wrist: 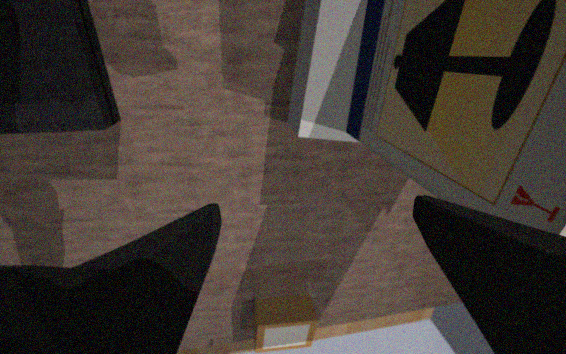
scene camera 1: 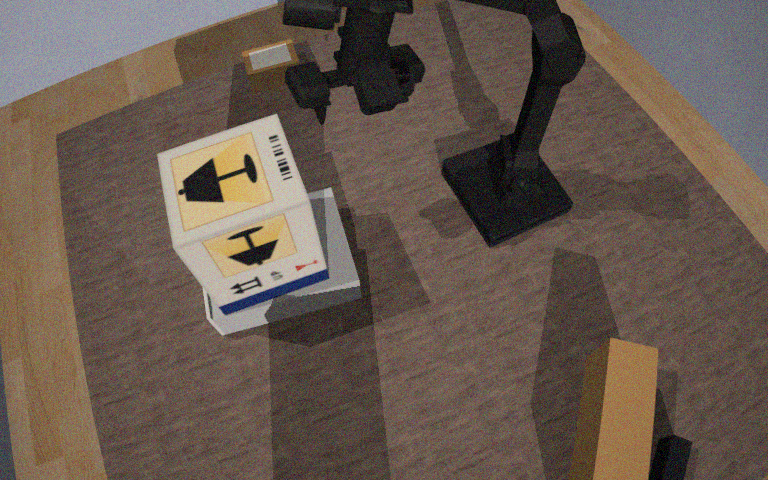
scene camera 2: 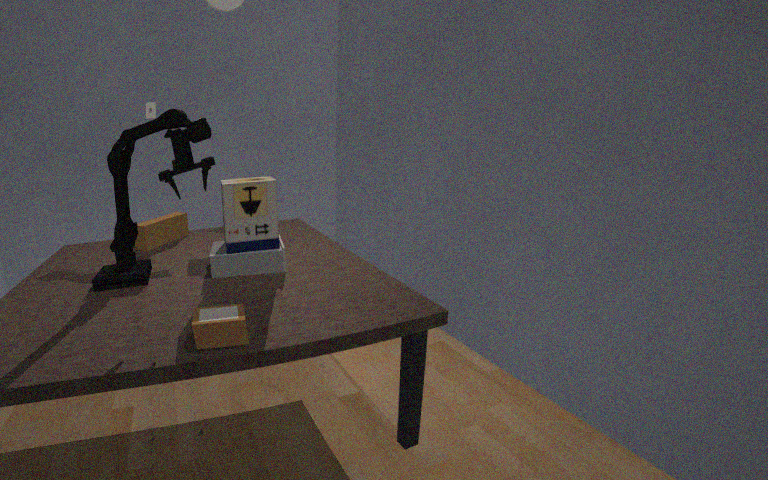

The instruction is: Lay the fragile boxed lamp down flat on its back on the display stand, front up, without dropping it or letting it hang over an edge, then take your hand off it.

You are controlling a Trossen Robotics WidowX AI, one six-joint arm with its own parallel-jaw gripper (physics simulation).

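Pixels of known places: gripper, fingertip midpoint: (wrist: 315,209) (scene camera 1: 348,115) (scene camera 2: 192,195); arm's base, origin of the base link: (scene camera 1: 514,196) (scene camera 2: 126,265).
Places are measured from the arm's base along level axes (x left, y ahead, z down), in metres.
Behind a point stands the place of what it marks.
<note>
The boxed lamp (scene camera 1: 226,181) {x -0.004, y 0.472, z -0.259 m} (scene camera 2: 250,215) {x -0.095, y 0.471, z -0.154 m} (wrist: 465,100) {x -0.036, y 0.380, z -0.190 m} is a tall white carton. It stands on the pale grey display stand (scene camera 1: 342,249) {x 0.021, y 0.340, z -0.037 m} (scene camera 2: 247,264) {x -0.112, y 0.448, z 0.000 m} (wrist: 327,55) {x -0.016, y 0.343, z -0.037 m}, with its blue band at the bottom. One lamp picture and a barcode are on its upper face; another lamp picture, arrows and a red glass mark are on a side face. A strip of bare stand top shows on the arm's side. The far edges are partly hidden. My gripper (scene camera 1: 359,104) {x -0.083, y 0.283, z -0.232 m} (scene camera 2: 192,194) {x -0.083, y 0.283, z -0.232 m} (wrist: 315,209) {x -0.083, y 0.283, z -0.232 m} is open and empty, pointing down, high beside the carton and apart from it.
A small wooden box (scene camera 1: 270,58) {x -0.518, y 0.357, z -0.024 m} (scene camera 2: 219,333) {x -0.571, y 0.354, z 0.003 m} (wrist: 285,336) {x -0.524, y 0.355, z -0.023 m} with a white top stands near the table edge. A long orange block (scene camera 1: 628,407) {x 0.426, y 0.033, z -0.073 m} (scene camera 2: 164,233) {x 0.423, y 0.079, z -0.012 m} lies across the table, near a black object (scene camera 1: 671,458) {x 0.525, y -0.026, z -0.013 m}. The arm's black base (scene camera 1: 506,192) {x 0.013, y 0.034, z -0.046 m} (scene camera 2: 121,276) {x -0.128, y 0.015, z -0.003 m} (wrist: 50,75) {x -0.063, y 0.053, z -0.005 m} stands beside the stand.
</note>
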